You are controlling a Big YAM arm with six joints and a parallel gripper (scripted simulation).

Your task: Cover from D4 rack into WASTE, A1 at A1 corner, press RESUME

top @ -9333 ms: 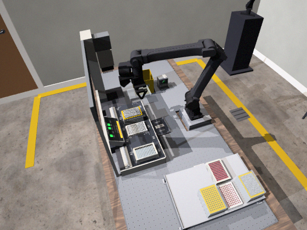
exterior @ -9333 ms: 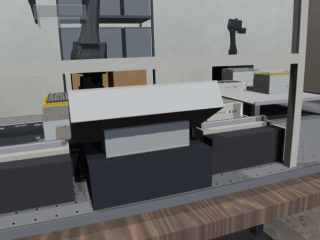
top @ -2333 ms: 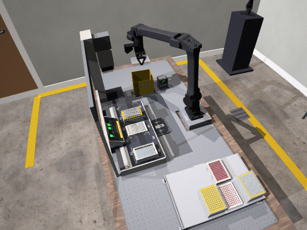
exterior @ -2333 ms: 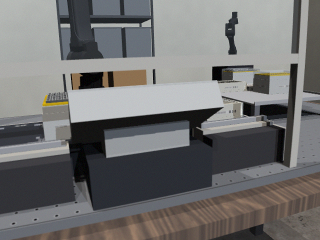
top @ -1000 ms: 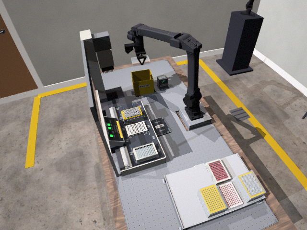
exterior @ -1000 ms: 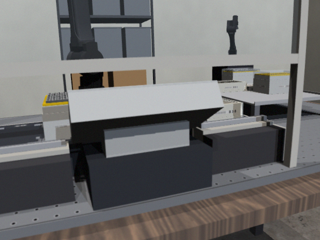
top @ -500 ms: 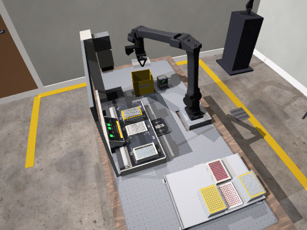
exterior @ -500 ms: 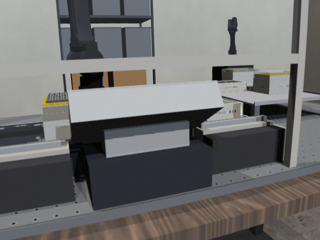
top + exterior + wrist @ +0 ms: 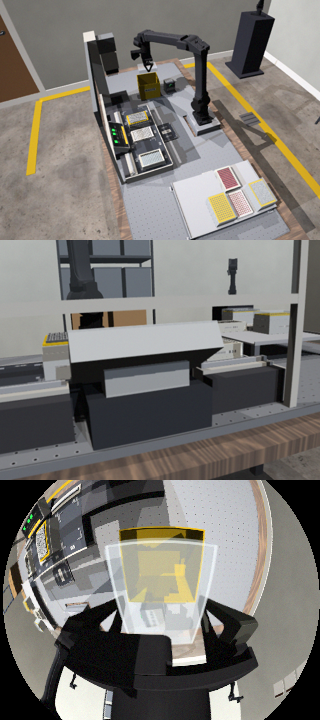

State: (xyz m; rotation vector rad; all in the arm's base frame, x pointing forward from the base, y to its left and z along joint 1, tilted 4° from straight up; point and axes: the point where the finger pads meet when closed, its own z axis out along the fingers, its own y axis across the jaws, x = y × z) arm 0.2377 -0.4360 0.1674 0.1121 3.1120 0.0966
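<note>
My hand is 190 mm above the yellow waste bin. Round my hand: clear cover (10 mm above); then pipetting head (250 mm ahead, 50 mm to the left, 160 mm above); then resume box (150 mm behind, 50 mm to the left, 160 mm below).
</note>
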